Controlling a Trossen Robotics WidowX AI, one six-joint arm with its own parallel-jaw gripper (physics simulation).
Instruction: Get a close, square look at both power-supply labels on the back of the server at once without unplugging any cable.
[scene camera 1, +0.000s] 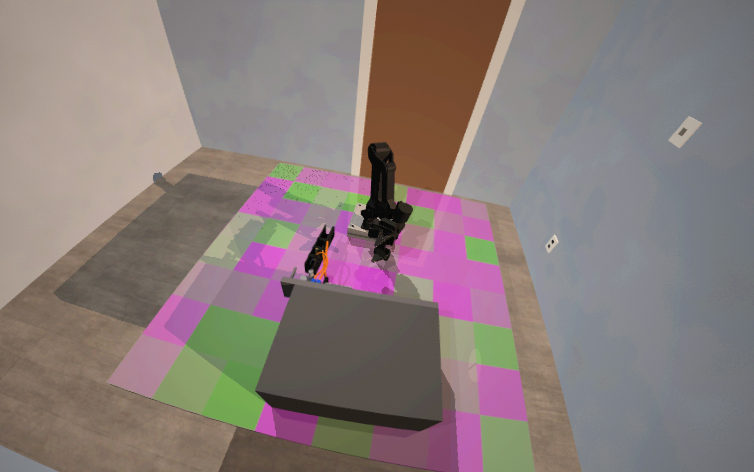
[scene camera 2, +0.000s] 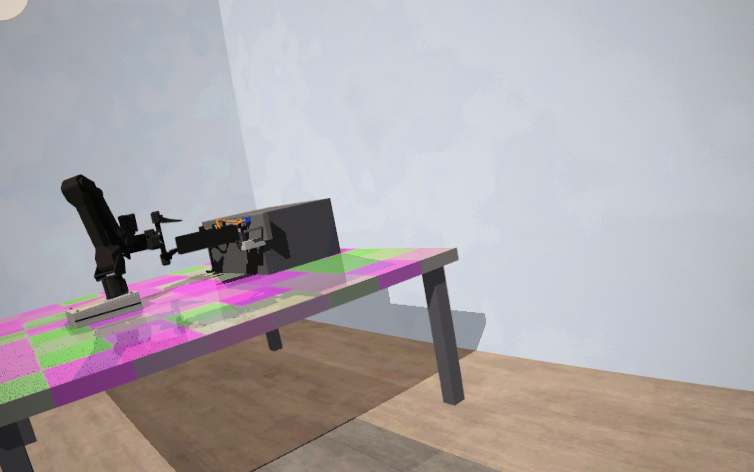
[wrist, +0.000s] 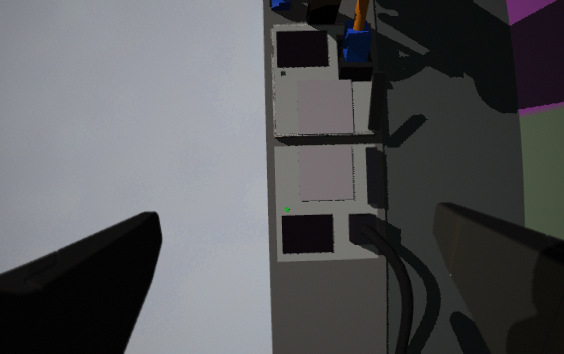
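Observation:
The dark grey server lies on the checkered table. In the wrist view its rear panel runs up and down the frame. Both pale power-supply labels show there, one above the other, with edges parallel to the frame, right of centre. A blue plug with an orange cable sits in its socket at the top. Two black cables stay plugged in at the bottom right. My gripper is open and empty, hanging a short way behind the server's rear.
A black cable arm with orange cables sticks out from the server's rear, left of my arm. The pink and green table carries everything. A green light glows by the lower black fan square.

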